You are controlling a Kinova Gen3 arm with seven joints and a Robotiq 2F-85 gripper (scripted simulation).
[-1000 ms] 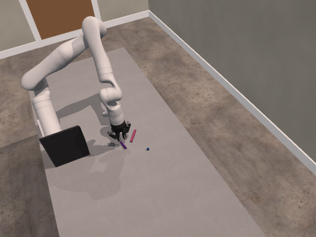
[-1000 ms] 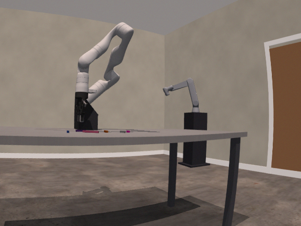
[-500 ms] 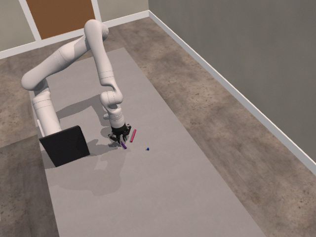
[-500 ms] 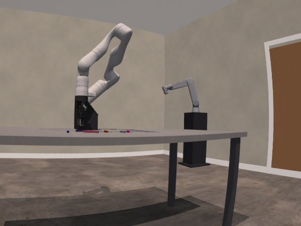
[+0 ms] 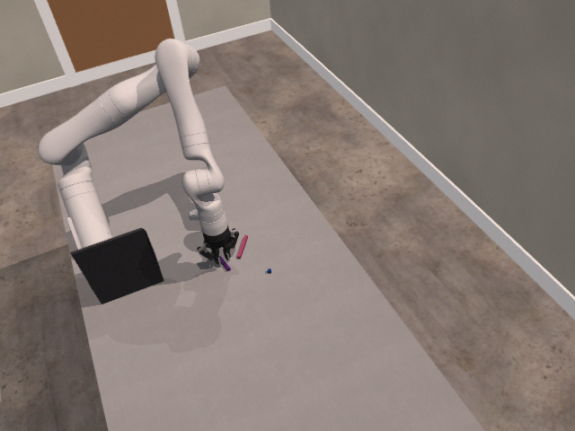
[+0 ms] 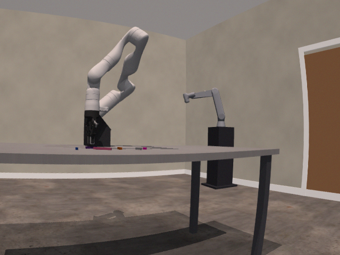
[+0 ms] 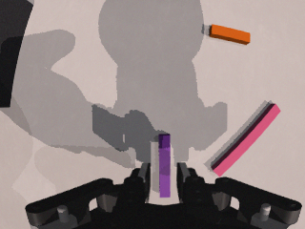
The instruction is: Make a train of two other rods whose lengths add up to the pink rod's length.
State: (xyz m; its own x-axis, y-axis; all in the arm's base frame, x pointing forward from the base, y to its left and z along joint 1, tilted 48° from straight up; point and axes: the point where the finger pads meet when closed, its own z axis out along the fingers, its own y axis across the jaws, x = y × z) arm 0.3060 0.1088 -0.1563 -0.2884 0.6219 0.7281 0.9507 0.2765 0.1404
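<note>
Now: the purple rod 3 cm below my hand. From my hand the other things lie so: orange rod (3 cm ahead, 14 cm to the left, 3 cm below); blue rod (12 cm ahead, 8 cm to the right, 3 cm below); pink rod (7 cm ahead, 5 cm to the left, 3 cm below).
</note>
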